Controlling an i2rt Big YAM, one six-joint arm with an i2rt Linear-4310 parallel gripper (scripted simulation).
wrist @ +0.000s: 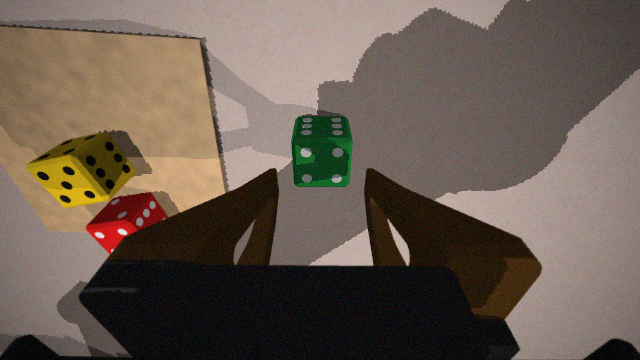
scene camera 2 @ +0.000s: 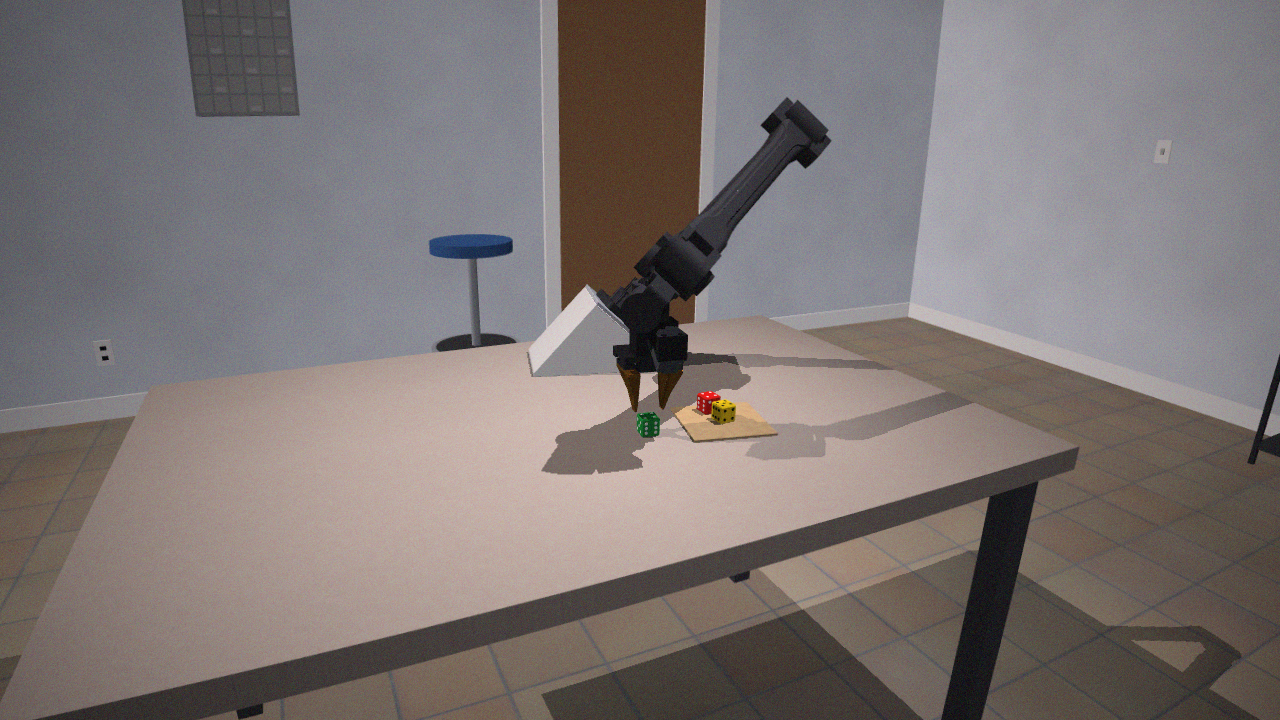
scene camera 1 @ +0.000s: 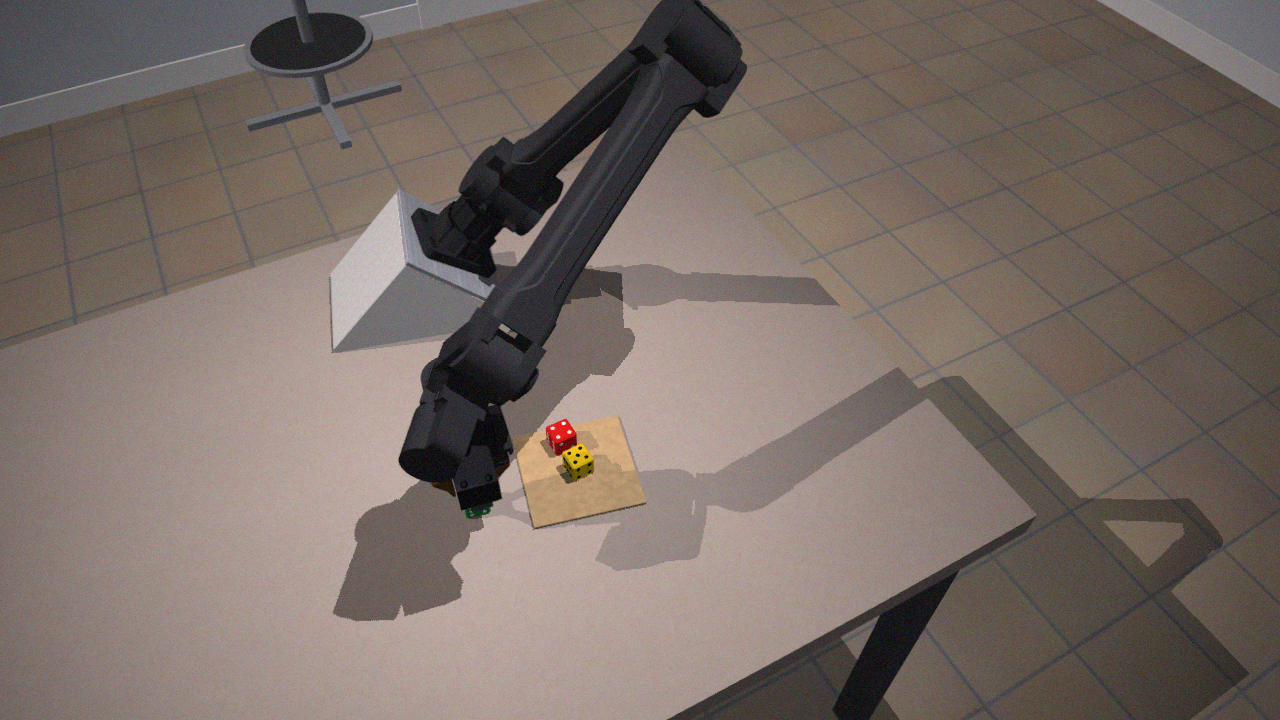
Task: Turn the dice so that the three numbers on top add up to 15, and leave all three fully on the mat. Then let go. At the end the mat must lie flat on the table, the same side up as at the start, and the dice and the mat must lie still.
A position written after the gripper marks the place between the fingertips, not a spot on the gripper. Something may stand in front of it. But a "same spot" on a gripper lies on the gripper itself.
Scene:
The gripper shows in the wrist view, in scene camera 2 (648, 409) and in scene camera 1. A tan mat shows in the wrist view, in scene camera 2 (748, 423) and in scene camera 1. The same spot on the gripper: (scene camera 1: 501, 462) is (wrist: 121, 289). One and the same spot on the tan mat: (wrist: 151, 93) is (scene camera 1: 553, 503).

